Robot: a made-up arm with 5 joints.
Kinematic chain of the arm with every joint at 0, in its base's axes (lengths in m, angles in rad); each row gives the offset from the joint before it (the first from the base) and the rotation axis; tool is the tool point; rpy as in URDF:
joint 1: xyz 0 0 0.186 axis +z
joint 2: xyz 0 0 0 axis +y
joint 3: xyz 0.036 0 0.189 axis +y
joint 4: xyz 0.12 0 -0.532 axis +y
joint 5: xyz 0.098 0 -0.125 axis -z
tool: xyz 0 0 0 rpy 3.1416 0 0
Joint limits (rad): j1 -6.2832..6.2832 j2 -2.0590..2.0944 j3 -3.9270..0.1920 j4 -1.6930..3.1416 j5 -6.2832..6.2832
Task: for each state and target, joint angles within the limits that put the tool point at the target. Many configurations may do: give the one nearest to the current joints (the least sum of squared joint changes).
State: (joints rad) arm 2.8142 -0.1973 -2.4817 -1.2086 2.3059
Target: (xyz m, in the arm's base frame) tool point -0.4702 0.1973 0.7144
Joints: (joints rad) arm 2.7443 0.3122 -2.0815 -1.2374 2.3059
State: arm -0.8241 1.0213 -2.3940 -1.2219 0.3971
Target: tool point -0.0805 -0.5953 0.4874
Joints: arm -1.7052 0.9309 -2.4665 -1.6911 0.3971
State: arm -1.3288 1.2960 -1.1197 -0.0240 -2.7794
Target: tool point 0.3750 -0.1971 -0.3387
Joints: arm -0.4839 0.8545 -0.8687 -0.2786 -2.7794
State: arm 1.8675 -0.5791 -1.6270 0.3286 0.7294
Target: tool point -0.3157 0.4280 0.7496
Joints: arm 2.2063 -0.5061 -1.3985 0.3721 0.7294
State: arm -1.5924 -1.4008 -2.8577 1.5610 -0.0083
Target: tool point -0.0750 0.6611 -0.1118
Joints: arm -1.4578 -1.8692 -3.4408 2.1373 -0.0083
